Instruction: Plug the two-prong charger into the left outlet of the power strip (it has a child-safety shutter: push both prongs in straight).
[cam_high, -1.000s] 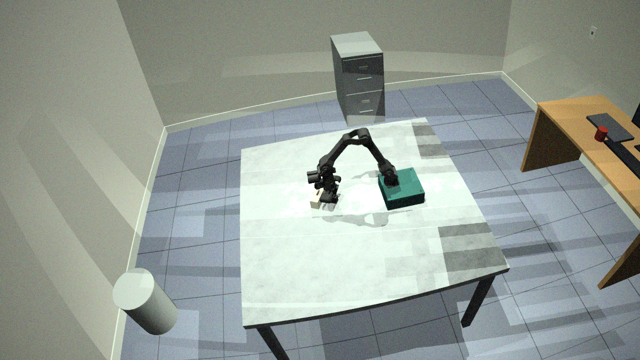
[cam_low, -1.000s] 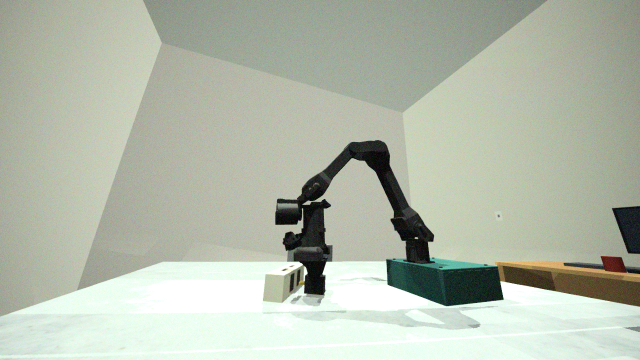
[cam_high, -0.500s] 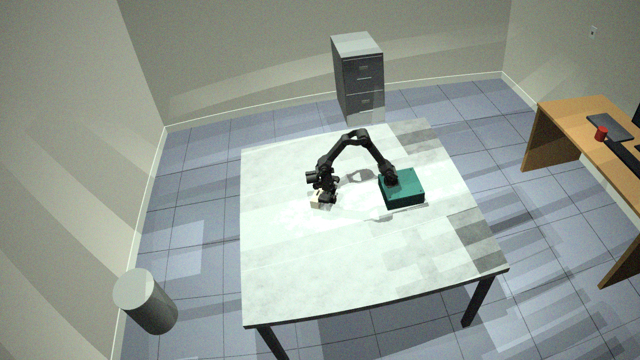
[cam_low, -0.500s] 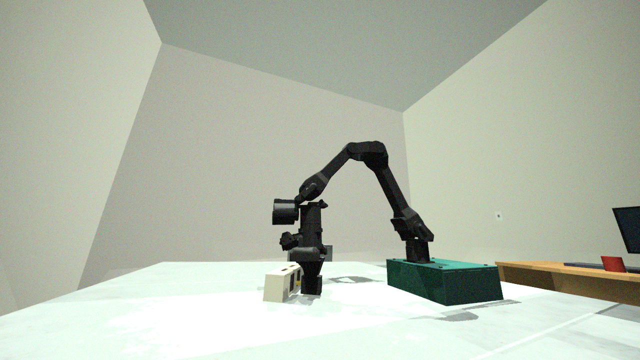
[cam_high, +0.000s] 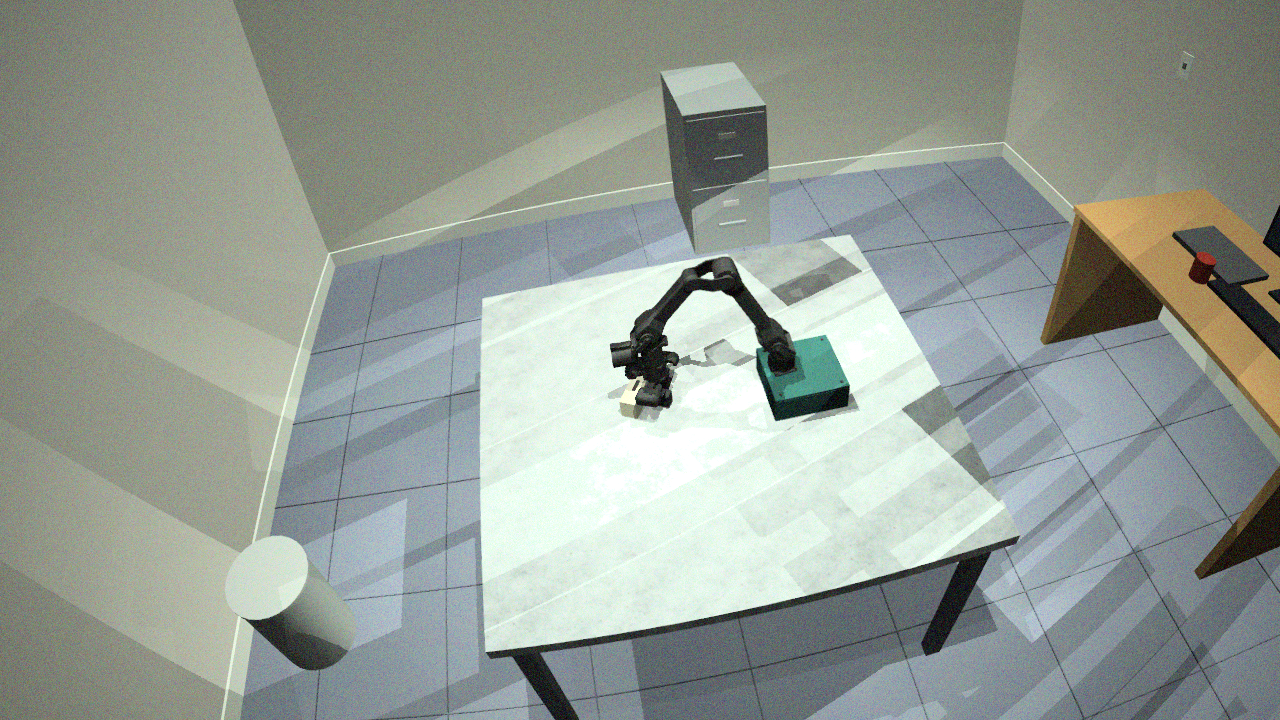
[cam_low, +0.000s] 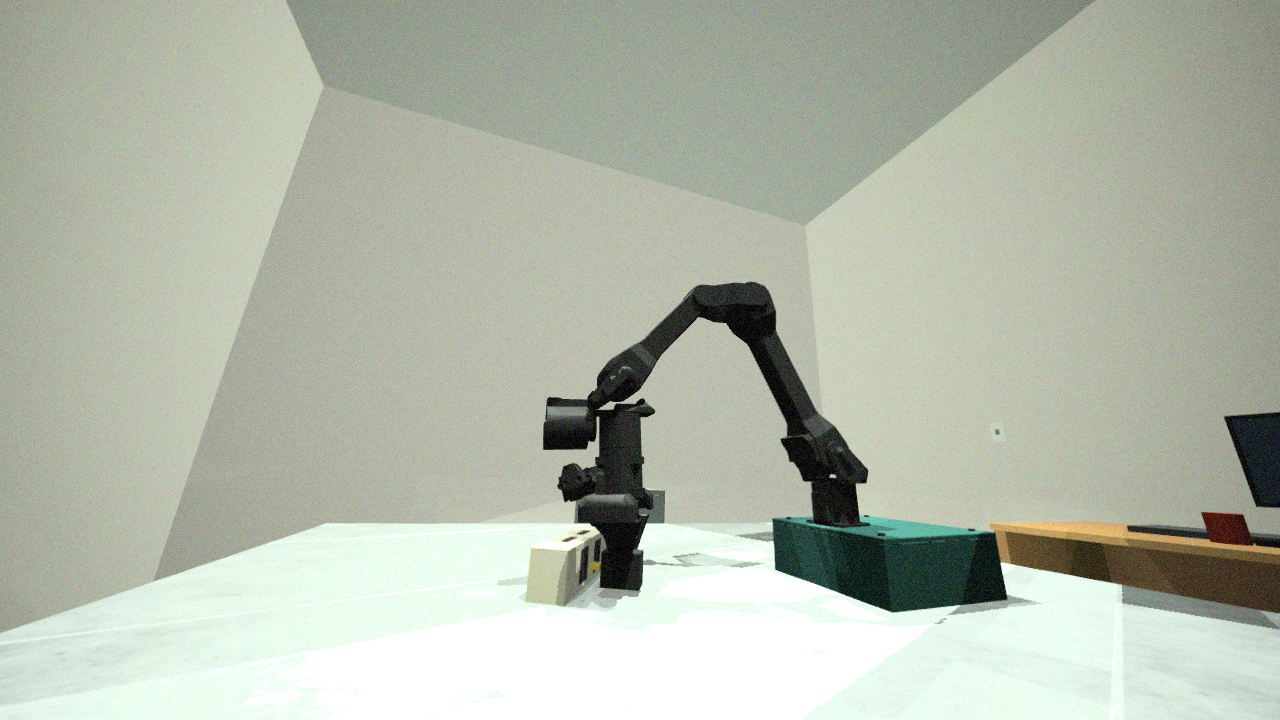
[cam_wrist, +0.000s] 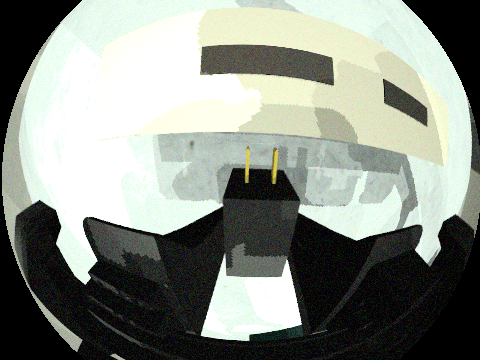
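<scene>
The charger lies 10 mm to the right of my gripper tip, 10 mm ahead of it and 10 mm above it.
</scene>
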